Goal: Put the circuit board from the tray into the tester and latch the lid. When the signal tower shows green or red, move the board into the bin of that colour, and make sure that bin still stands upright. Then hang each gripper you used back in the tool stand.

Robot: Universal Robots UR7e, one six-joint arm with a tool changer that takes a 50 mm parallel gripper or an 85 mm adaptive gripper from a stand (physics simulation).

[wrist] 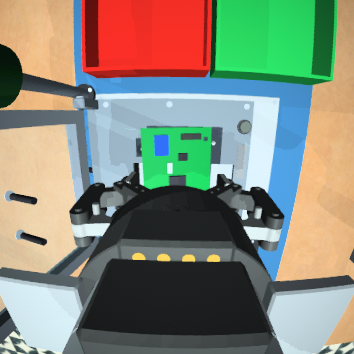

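Scene:
The dark-framed lid (51, 167) is 19 cm from the lens, and I see a green circuit board (170, 155) at 21 cm from the lens. The marked spots on the lid and on the green bin (300, 49) are 33 cm apart. As for the bin itself, it is 34 cm from the lens, so the lid is nearer to the lens than the bin.

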